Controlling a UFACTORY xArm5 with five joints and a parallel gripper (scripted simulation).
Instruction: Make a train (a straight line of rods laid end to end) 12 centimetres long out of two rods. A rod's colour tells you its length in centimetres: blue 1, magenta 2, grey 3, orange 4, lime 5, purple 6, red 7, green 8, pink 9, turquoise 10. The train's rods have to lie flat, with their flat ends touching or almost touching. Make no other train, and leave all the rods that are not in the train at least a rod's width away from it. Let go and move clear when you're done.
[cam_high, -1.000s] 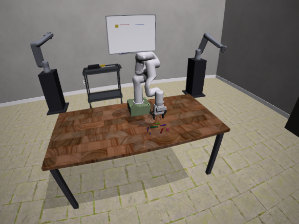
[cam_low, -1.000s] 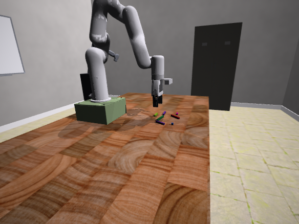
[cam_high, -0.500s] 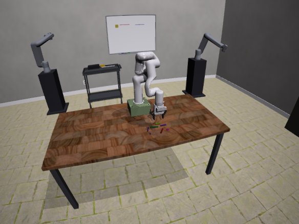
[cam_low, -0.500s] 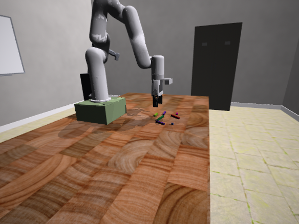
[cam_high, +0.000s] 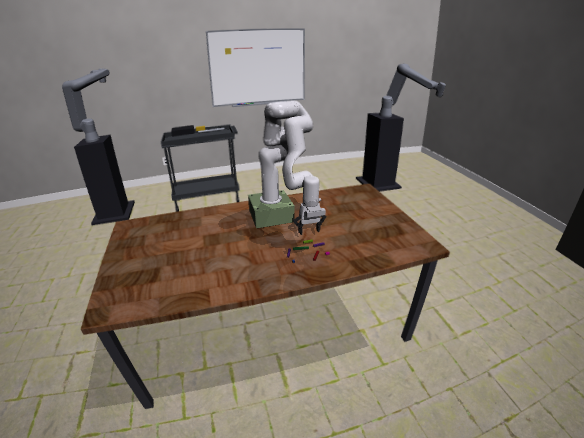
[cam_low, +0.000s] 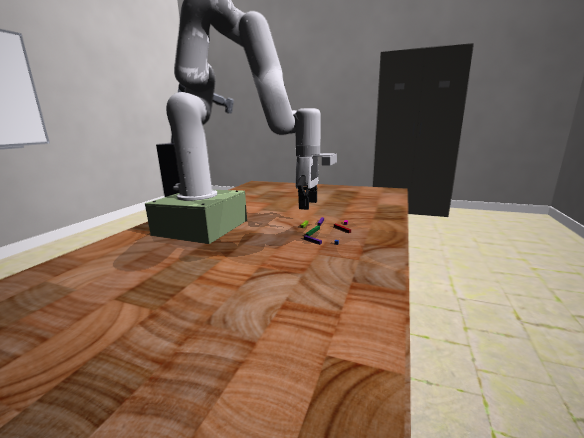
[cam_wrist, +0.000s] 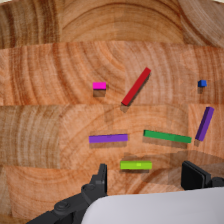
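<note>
The lime rod is 70 mm below my hand and 10 mm behind it. The rest, counted from my hand: green rod (70 mm below, 50 mm to the right, 30 mm ahead); then magenta rod (110 mm ahead, 70 mm below, 60 mm to the left); then red rod (110 mm ahead, 70 mm below).
</note>
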